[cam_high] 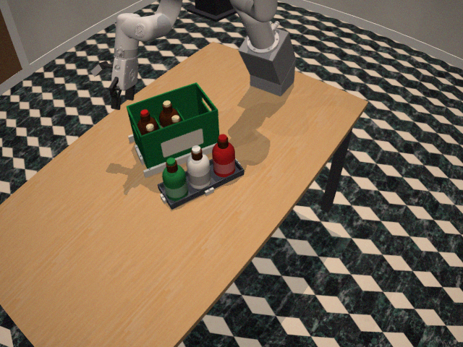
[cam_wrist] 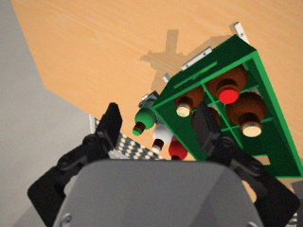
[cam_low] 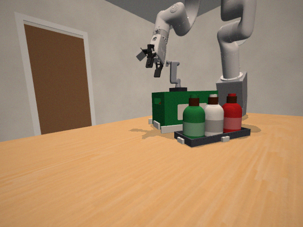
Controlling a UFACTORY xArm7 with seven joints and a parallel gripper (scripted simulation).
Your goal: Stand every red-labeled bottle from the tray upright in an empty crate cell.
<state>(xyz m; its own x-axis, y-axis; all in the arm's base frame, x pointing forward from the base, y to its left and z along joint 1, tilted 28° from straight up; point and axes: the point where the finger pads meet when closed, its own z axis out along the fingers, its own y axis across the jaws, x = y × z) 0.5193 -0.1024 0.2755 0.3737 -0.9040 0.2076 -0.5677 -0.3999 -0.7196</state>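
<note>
Now: hand 18 cm past the red-labeled bottle, 27 cm to the right of it and 19 cm above it. Round my hand: green crate (15 cm behind, 4 cm to the left, 19 cm below); then green bottle (22 cm to the left, 19 cm below); then white bottle (9 cm behind, 24 cm to the left, 19 cm below).
</note>
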